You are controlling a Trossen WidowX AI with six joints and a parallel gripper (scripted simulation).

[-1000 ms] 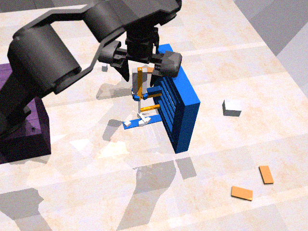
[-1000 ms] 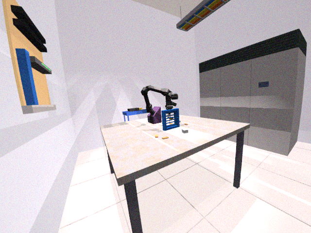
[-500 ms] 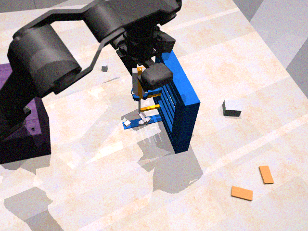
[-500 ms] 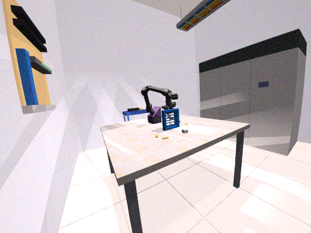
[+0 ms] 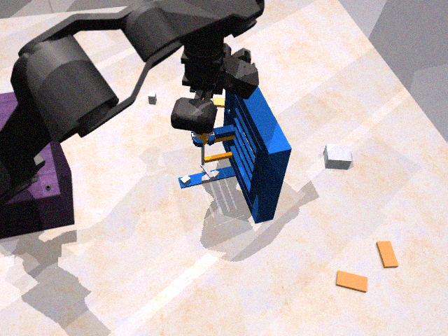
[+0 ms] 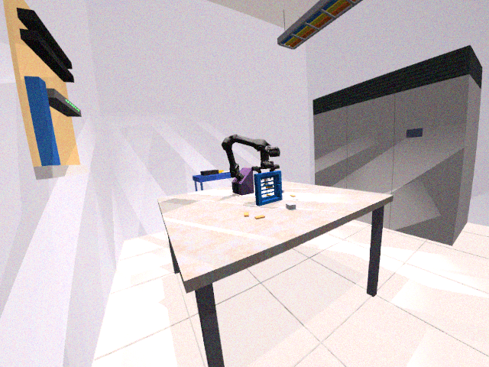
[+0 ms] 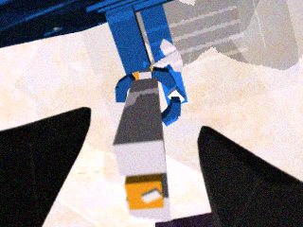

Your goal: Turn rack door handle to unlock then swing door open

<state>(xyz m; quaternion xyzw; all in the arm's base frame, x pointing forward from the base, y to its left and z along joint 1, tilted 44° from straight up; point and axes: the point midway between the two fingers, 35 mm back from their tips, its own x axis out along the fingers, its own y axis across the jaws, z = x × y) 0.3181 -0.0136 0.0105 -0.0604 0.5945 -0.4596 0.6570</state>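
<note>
My gripper tip is 3 cm above the upright handle and 1 cm to the left of it. From my gripper tip the other things lie so: small grey cube: 22 cm to the left, 13 cm below, 3 cm behind.
</note>
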